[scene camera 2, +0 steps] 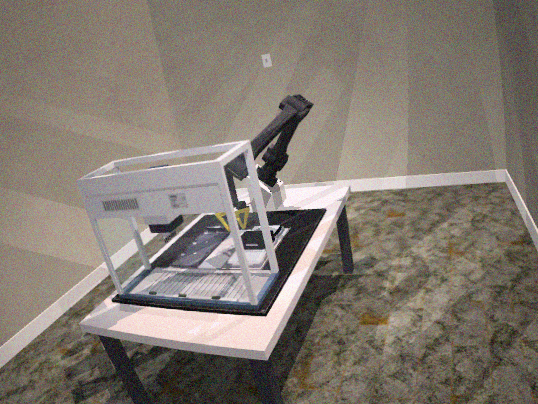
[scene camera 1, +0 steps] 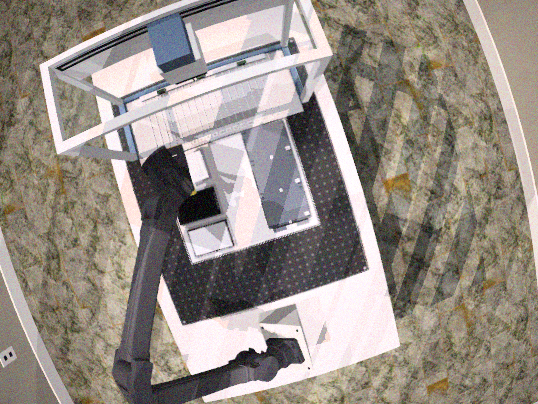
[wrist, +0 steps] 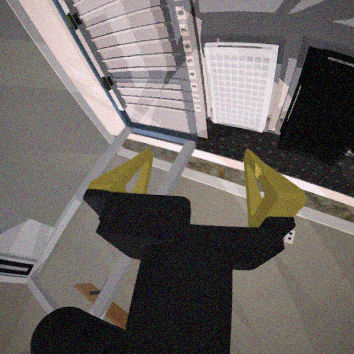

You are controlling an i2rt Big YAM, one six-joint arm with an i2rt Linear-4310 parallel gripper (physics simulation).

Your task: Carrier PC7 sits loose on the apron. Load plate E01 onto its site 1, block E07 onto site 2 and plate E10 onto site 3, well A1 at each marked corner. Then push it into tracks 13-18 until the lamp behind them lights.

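Pixels of known places: gripper, fingertip midpoint: (wrist: 196, 151); arm's base, link origin: (scene camera 2: 264, 177) (scene camera 1: 286, 349).
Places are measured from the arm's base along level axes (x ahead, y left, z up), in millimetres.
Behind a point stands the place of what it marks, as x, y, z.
Observation:
My gripper (scene camera 2: 236, 228) {618, 101, 8} (wrist: 196, 151) {618, 101, 8} is open and empty, its yellow fingers wide apart above the plates. A white well plate (scene camera 1: 198, 166) {603, 60, -107} (scene camera 2: 248, 258) (wrist: 240, 85) {604, 96, -110} lies flat beyond the fingertips in the wrist view, beside the track deck. A black block (scene camera 1: 201, 206) {487, 89, -86} (scene camera 2: 253, 240) {535, 115, -79} (wrist: 325, 105) {502, 87, -84} stands beside it, and a pale framed plate (scene camera 1: 210, 239) {383, 104, -105} lies past the block. Their labels are not readable. The long grey carrier (scene camera 1: 277, 172) {502, -157, -120} (scene camera 2: 195, 247) {498, -180, -120} lies on the apron, with small white marks along it and no plates on it. Its marked corners are too small to make out.
The lined track deck (scene camera 1: 225, 107) {749, -77, -127} (scene camera 2: 190, 284) (wrist: 135, 50) {778, 47, -131} lies inside a tall white frame (scene camera 1: 117, 122) {704, 108, 348} (scene camera 2: 224, 187) {913, 249, 273}, whose posts stand near my wrist. Small dark lamps (scene camera 1: 242, 62) {867, -176, -110} (wrist: 107, 82) {874, 96, -114} line its back edge. A blue head (scene camera 1: 170, 45) {818, -37, 329} hangs over it.

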